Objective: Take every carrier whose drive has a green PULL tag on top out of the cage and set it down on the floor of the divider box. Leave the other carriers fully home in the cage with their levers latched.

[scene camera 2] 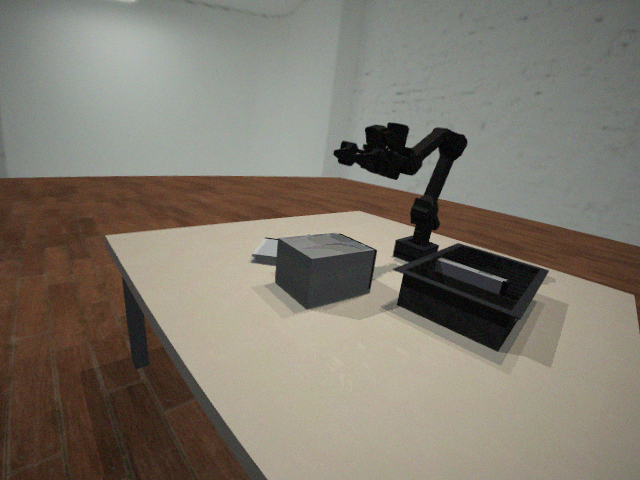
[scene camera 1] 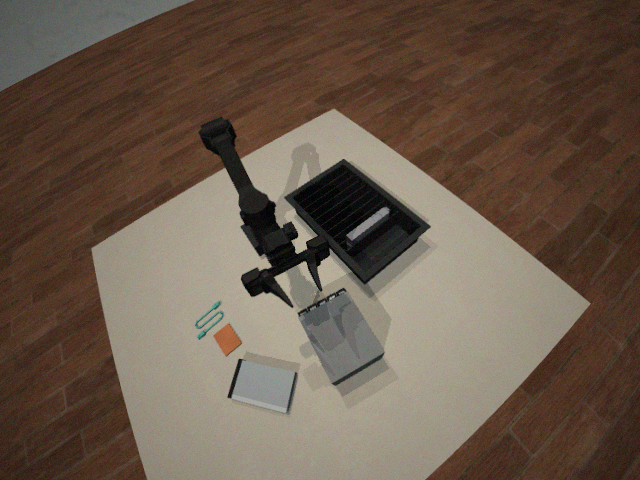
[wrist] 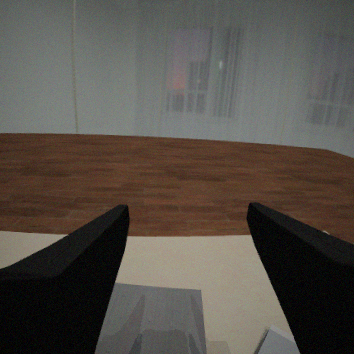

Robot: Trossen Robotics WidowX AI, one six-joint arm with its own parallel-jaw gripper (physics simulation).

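Pixels of known places: gripper, fingertip midpoint: point(scene camera 2: 342, 154) point(scene camera 1: 307, 298) point(wrist: 188, 211); arm's base at its link origin: point(scene camera 2: 420, 242).
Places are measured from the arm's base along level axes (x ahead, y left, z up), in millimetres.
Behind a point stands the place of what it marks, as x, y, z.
The grey cage point(scene camera 1: 343, 338) {486, 12, 59} point(scene camera 2: 294, 273) {564, 15, 1} point(wrist: 165, 315) {512, -16, 58} stands on the table. Its slotted front shows as a row of dark and light carrier ends along one edge in scene camera 1; their tags and levers cannot be made out. The black divider box point(scene camera 1: 356, 268) {341, 159, 32} point(scene camera 2: 449, 320) {357, 300, -41} stands beside the cage. One pale grey carrier point(scene camera 1: 368, 226) {257, 269, 49} point(scene camera 2: 471, 277) {259, 288, 35} lies in it, beside the row of dividers; no tag can be told on it. My gripper point(scene camera 1: 306, 298) {426, -17, 269} point(scene camera 2: 345, 155) {426, -17, 269} point(wrist: 188, 211) {426, -17, 269} is open and empty, high above the table near the cage's front side, its fingers pointing outward over the cage.
A flat grey-white case point(scene camera 1: 264, 384) {449, -230, -34} point(scene camera 2: 265, 250) {491, -223, -34} point(wrist: 278, 343) {503, -211, -34} lies beside the cage. An orange square point(scene camera 1: 227, 339) {269, -275, -55} and a teal cable point(scene camera 1: 209, 319) {176, -301, -55} lie on the table point(scene camera 1: 170, 392) {312, -496, -60} further left in scene camera 1. The box's raised walls stand near the arm's base.
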